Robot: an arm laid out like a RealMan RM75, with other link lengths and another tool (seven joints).
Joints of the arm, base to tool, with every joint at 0 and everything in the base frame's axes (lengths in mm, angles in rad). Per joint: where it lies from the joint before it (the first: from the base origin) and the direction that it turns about. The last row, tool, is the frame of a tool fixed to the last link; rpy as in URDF.
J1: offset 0 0 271.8 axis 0 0 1
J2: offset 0 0 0 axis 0 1 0
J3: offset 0 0 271.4 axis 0 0 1
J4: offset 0 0 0 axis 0 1 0
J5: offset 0 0 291.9 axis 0 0 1
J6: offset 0 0 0 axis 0 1 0
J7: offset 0 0 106.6 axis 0 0 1
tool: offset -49 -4 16 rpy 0 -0.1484 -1.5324
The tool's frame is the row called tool.
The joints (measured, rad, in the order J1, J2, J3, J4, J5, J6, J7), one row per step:
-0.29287, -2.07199, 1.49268, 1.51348, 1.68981, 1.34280, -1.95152
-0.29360, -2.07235, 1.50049, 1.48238, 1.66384, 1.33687, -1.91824
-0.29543, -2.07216, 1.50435, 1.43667, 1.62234, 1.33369, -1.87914
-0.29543, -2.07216, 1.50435, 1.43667, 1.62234, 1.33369, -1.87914
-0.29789, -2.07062, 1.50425, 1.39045, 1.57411, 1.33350, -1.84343
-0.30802, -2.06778, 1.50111, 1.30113, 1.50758, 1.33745, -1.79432
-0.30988, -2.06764, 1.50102, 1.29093, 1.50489, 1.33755, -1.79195
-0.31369, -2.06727, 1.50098, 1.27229, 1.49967, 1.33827, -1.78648
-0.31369, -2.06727, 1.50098, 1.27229, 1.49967, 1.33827, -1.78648
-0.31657, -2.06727, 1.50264, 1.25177, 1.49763, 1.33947, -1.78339
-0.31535, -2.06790, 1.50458, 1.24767, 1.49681, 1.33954, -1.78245
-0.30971, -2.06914, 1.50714, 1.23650, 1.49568, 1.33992, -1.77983
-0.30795, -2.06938, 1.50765, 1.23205, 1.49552, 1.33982, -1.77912
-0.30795, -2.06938, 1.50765, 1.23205, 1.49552, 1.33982, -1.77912
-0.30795, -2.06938, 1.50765, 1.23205, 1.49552, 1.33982, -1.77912
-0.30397, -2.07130, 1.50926, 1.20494, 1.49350, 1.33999, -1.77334
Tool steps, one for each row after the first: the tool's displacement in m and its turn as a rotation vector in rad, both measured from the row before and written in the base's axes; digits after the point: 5 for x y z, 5 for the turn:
-0.00407, 0.00063, -0.00648, -0.00724, -0.01693, -0.00536
-0.00644, 0.00070, -0.00725, -0.01172, -0.03027, 0.00293
0.00000, 0.00000, 0.00000, 0.00000, 0.00000, 0.00000
-0.00634, 0.00064, -0.00565, -0.01067, -0.03710, 0.00800
-0.01393, 0.00103, -0.01012, -0.02244, -0.04966, 0.02914
-0.00185, 0.00005, -0.00136, -0.00366, -0.00141, 0.00528
-0.00322, 0.00012, -0.00246, -0.00655, -0.00255, 0.00799
0.00000, 0.00000, 0.00000, 0.00000, 0.00000, 0.00000
-0.00419, -0.00068, -0.00335, -0.01051, 0.00052, 0.01127
-0.00113, -0.00076, -0.00126, -0.00332, -0.00040, 0.00314
-0.00447, -0.00218, -0.00262, -0.00675, -0.00030, 0.01192
-0.00175, -0.00068, -0.00084, -0.00215, 0.00024, 0.00489
0.00000, 0.00000, 0.00000, 0.00000, 0.00000, 0.00000
0.00000, 0.00000, 0.00000, 0.00000, 0.00000, 0.00000
-0.00804, -0.00275, -0.00483, -0.01187, -0.00026, 0.02223

